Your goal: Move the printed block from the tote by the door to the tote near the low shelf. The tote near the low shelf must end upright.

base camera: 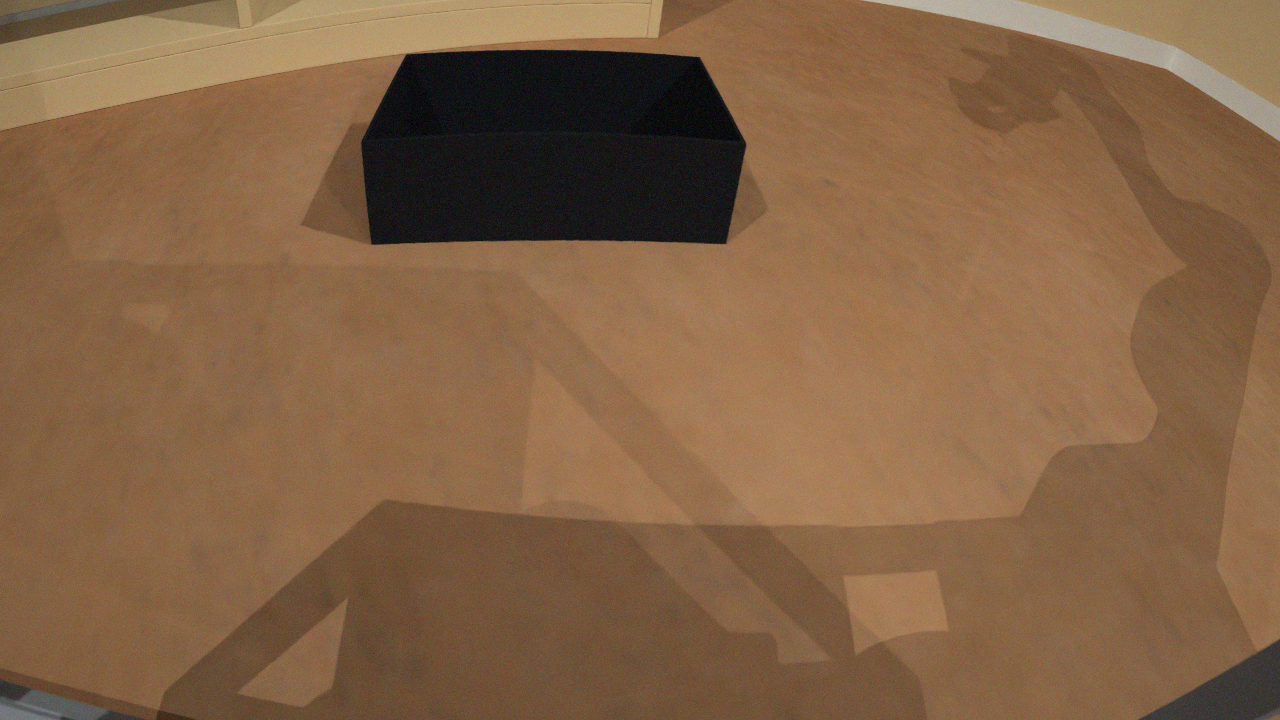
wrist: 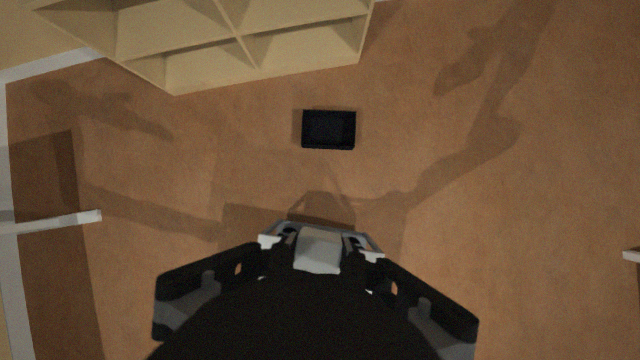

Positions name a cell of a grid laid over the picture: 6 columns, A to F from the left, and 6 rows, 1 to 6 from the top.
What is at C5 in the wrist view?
A white printed block.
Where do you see a black tote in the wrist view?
D3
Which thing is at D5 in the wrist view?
The gripper.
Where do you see a low pale wooden shelf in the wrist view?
B1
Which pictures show the black tote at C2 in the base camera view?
The base camera view and the wrist view: all of them.
